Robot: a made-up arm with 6 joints. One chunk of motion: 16 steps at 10 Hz.
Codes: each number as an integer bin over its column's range. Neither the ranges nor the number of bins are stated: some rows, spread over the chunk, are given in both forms.
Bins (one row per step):
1: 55 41 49 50 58 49
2: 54 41 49 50 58 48
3: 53 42 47 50 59 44
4: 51 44 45 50 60 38
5: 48 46 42 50 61 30
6: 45 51 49 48 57 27
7: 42 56 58 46 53 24
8: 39 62 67 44 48 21
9: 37 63 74 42 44 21
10: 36 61 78 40 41 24
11: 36 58 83 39 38 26
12: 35 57 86 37 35 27
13: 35 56 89 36 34 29
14: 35 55 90 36 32 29
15: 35 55 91 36 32 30
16: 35 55 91 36 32 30
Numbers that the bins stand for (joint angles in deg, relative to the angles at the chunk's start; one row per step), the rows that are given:
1: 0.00 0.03 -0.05 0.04 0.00 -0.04
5: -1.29 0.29 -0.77 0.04 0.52 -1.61
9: -3.31 1.19 2.52 -0.63 -2.43 -2.36
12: -3.68 0.87 3.75 -1.04 -3.99 -1.86
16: -3.68 0.77 4.27 -1.12 -4.51 -1.61
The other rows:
2: -0.18 0.03 -0.05 0.04 0.00 -0.12
3: -0.37 0.08 -0.26 0.04 0.17 -0.45
4: -0.73 0.18 -0.46 0.04 0.35 -0.95
6: -1.84 0.55 -0.05 -0.13 -0.17 -1.86
7: -2.39 0.82 0.87 -0.30 -0.87 -2.11
8: -2.94 1.14 1.80 -0.46 -1.74 -2.36
10: -3.49 1.08 2.93 -0.79 -2.95 -2.11
11: -3.49 0.92 3.44 -0.88 -3.47 -1.94
13: -3.68 0.82 4.06 -1.12 -4.17 -1.70
14: -3.68 0.77 4.16 -1.12 -4.51 -1.70
15: -3.68 0.77 4.27 -1.12 -4.51 -1.61

